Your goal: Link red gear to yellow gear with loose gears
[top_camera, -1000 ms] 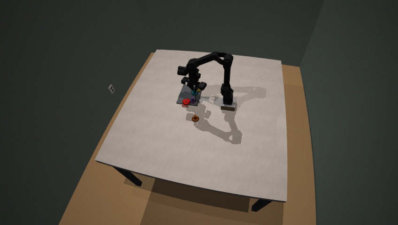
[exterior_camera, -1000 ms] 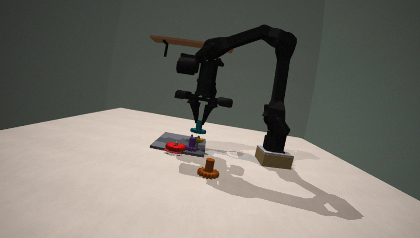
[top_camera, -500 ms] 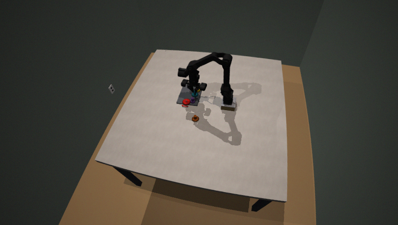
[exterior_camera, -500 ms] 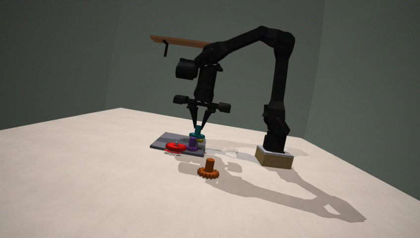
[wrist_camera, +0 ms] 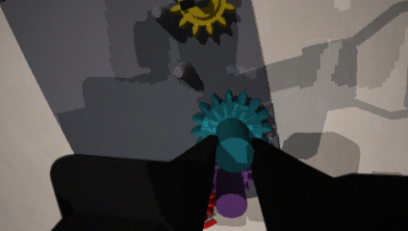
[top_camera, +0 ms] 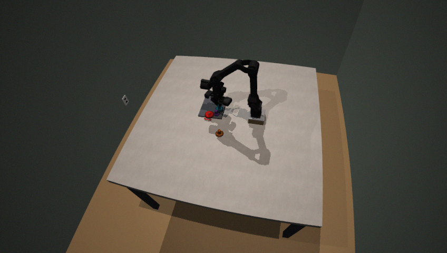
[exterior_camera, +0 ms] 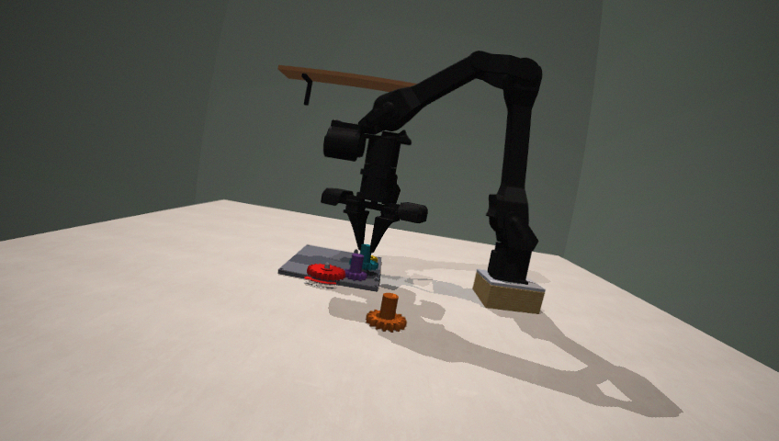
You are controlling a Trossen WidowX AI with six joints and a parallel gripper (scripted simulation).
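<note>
The purple gear lies 10 mm ahead of my gripper tip, 40 mm to the left of it and 20 mm below it. From my gripper tip the other things lie so: red gear: 50 mm ahead, 60 mm to the left, 30 mm below; then red arrow: 50 mm ahead, 100 mm to the left, 40 mm below; then teal gear: 10 mm below.
</note>
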